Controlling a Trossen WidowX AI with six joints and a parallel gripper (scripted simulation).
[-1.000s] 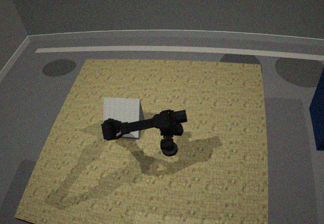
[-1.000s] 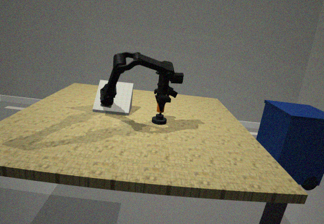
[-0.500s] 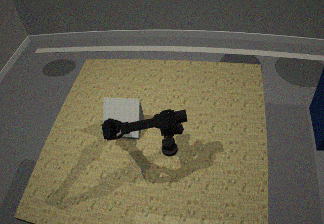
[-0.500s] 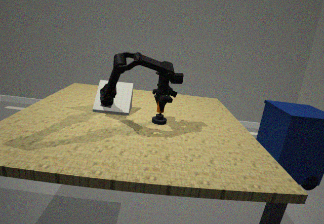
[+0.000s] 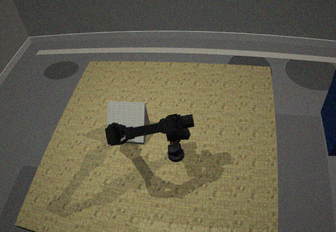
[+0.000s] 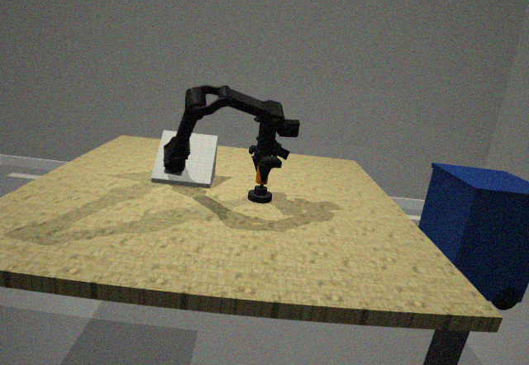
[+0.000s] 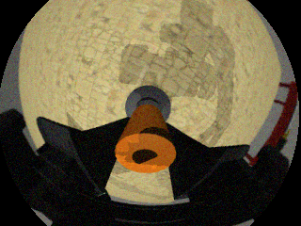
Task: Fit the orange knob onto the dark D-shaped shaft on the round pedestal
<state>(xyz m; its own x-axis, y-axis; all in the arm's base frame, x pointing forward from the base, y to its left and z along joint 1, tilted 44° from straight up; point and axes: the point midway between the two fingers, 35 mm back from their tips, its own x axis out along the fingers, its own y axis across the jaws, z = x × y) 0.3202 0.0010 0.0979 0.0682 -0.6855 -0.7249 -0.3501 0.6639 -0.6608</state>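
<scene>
Right now my gripper tip is 2 cm below the orange knob. Round my gripper tip: round pedestal: 4 cm below.
</scene>
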